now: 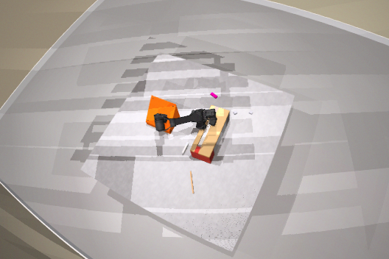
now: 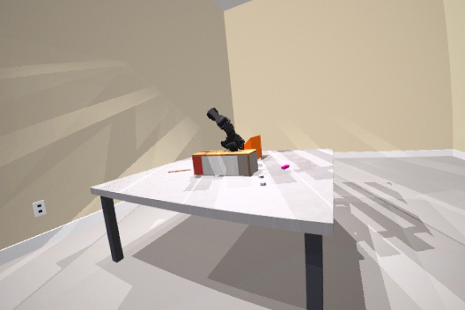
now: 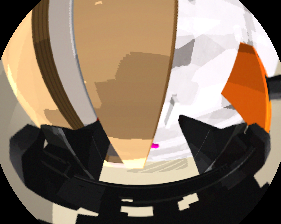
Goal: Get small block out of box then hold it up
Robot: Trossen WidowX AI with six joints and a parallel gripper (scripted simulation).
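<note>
The red block is 60 mm ahead of my gripper tip and 10 mm to the left of it. From my gripper tip the other things lie so: tan box: 80 mm to the right, 30 mm ahead, 20 mm below; then thin wooden stick: 450 mm to the right, 80 mm below, 30 mm ahead.
</note>
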